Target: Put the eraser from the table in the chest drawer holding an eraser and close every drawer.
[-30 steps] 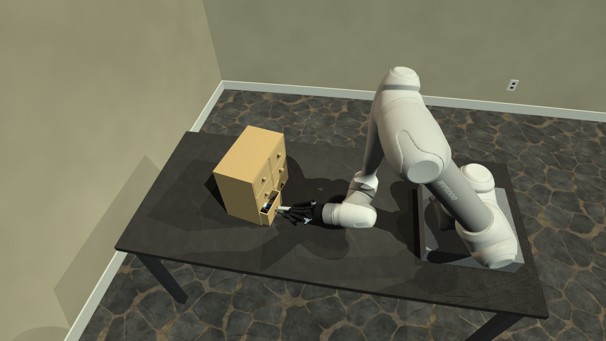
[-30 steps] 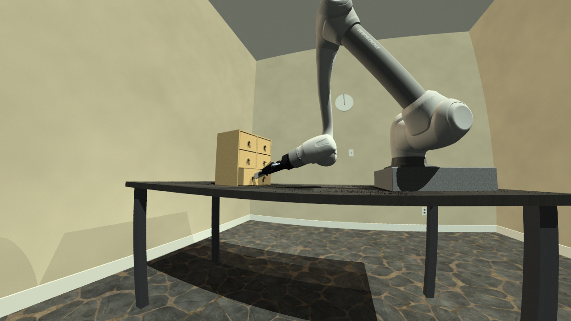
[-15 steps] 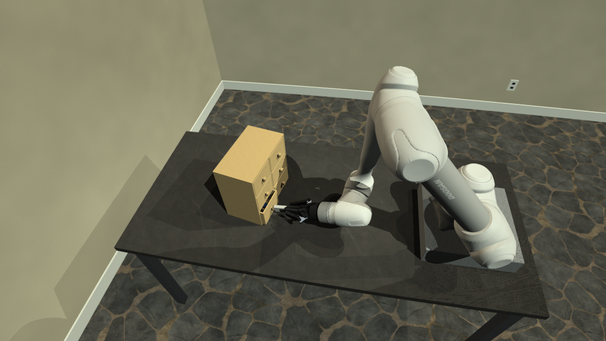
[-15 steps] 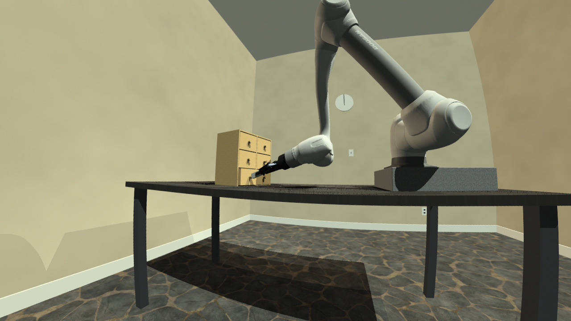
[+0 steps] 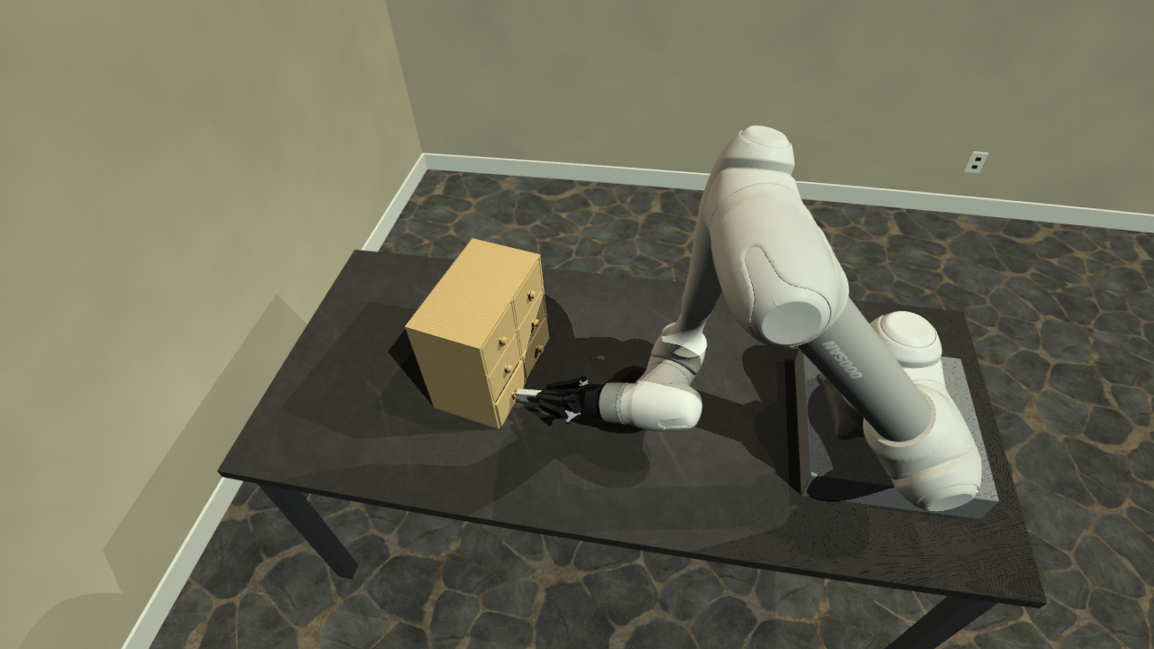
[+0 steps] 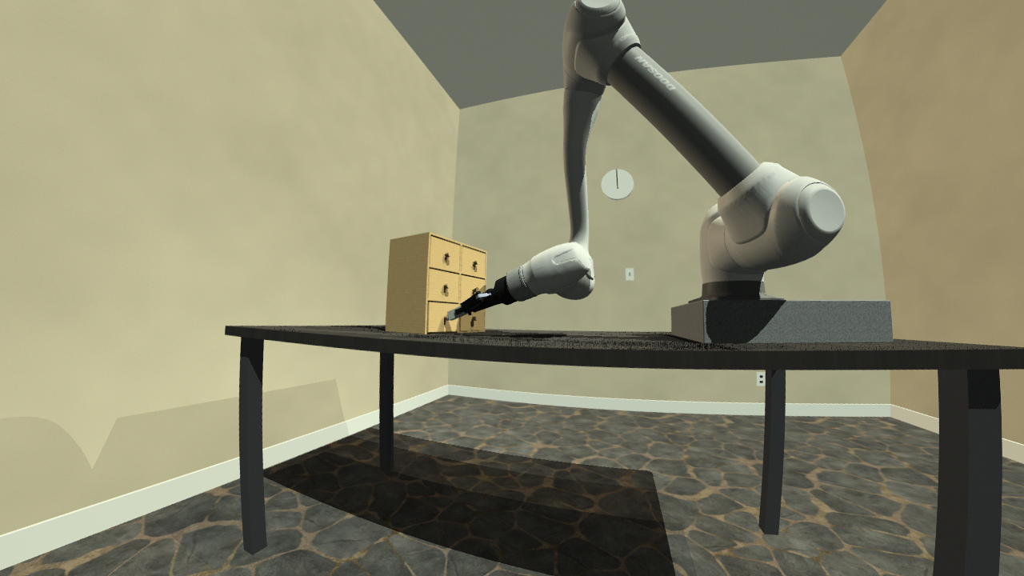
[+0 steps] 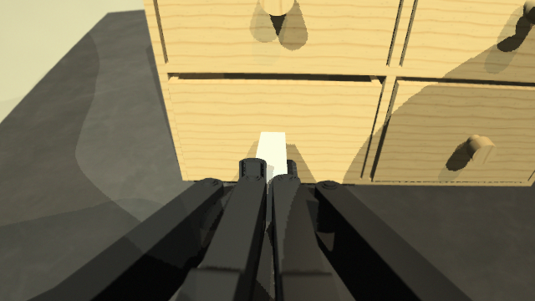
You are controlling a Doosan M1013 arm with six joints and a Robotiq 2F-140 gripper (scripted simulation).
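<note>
Right now the blue eraser is 9 cm ahead of my hand, 6 cm to the right of it and 5 cm below it.
</note>
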